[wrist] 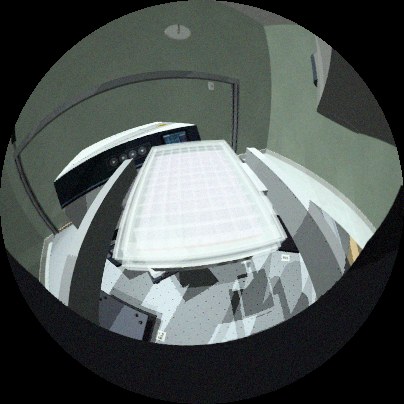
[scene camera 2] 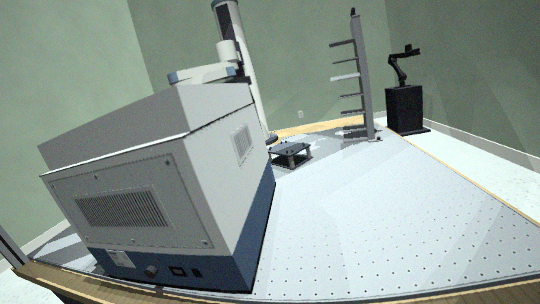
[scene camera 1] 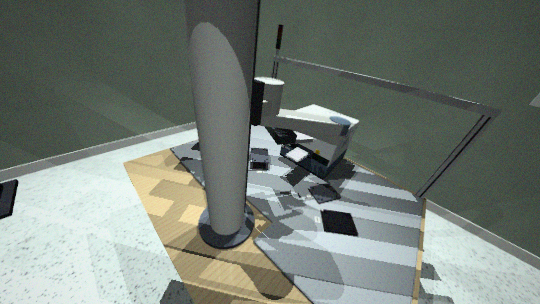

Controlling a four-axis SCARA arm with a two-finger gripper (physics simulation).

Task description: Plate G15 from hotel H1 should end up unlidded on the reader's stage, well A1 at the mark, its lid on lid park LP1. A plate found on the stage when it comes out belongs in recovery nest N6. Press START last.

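Places are measured from the arm's base along level axes (x ahead, y left, z up), in millimetres.
Pixels of known places: gripper, fingertip midpoint: (wrist: 189,159); arm's base at its link origin: (scene camera 1: 227,221).
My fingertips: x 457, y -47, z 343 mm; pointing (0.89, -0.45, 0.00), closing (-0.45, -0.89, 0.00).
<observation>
For each thing: its middle in the pictures, then the offset to it from my fingertips.
- reader at the middle of its body: (scene camera 2: 180,172) (wrist: 131,180) (scene camera 1: 318,137) dx +347, dy +67, dz -164 mm
- small white plate-like thing at the middle of its body: (scene camera 1: 297,153) dx +71, dy +59, dz -185 mm
- Recovery nest N6 at the middle of its body: (wrist: 284,231) (scene camera 1: 338,221) dx -66, dy -329, dz -321 mm
- Lid park LP1 at the middle of its body: (wrist: 236,230) (scene camera 1: 324,192) dx +60, dy -183, dz -320 mm
- hotel at the middle of its body: (scene camera 2: 354,77) dx -189, dy +622, dz -52 mm
My gripper (wrist: 189,159) is shut on a clear, pale microplate (wrist: 197,210), held level between its two fingers in the wrist view. The plate's rim looks doubled, as with a lid on; no name is readable on it. The reader (scene camera 1: 340,145) (scene camera 2: 220,185) (wrist: 95,167) stands beyond the plate. A small white plate-like thing (scene camera 1: 296,153) shows at the reader's front; what it rests on is unclear. Recovery nest N6 (scene camera 1: 340,222) is a black square, partly hidden in the wrist view. Lid park LP1 (scene camera 1: 324,193) is the dark pad near it. The START button cannot be made out.
The regrip stand (scene camera 1: 259,157) (scene camera 2: 290,149) (wrist: 122,317) stands on the perforated deck. A hotel (scene camera 2: 366,80) with several shelves rises at the back. The arm's column (scene camera 1: 220,125) stands on the wooden part. A grey frame (scene camera 1: 390,85) (wrist: 235,115) spans behind the reader.
</observation>
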